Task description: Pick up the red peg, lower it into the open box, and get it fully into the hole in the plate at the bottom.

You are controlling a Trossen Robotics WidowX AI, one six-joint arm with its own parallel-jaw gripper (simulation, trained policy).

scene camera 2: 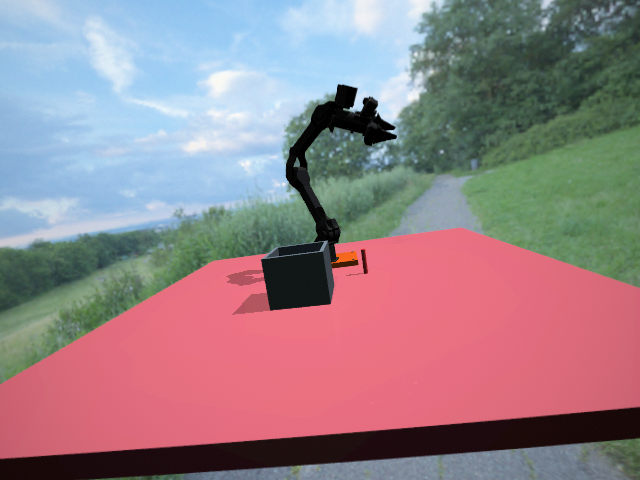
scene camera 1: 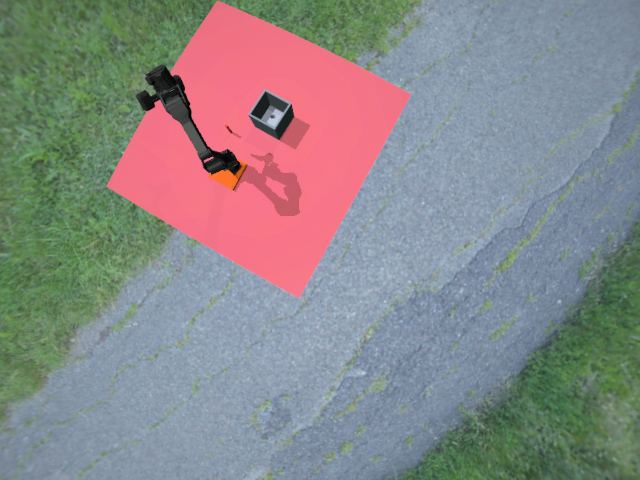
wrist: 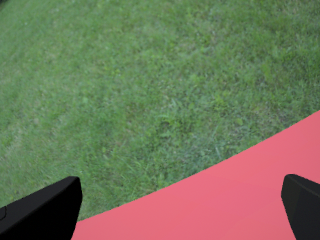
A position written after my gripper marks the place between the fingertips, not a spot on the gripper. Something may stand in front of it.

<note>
I see my gripper (scene camera 2: pixel 395 132) and a dark grey box (scene camera 2: pixel 301 275).
The dark grey box also shows in scene camera 1 (scene camera 1: pixel 267 99). My gripper shows as well in the wrist view (wrist: pixel 184 189). The wrist view misses the dark grey box: it is out of frame.
</note>
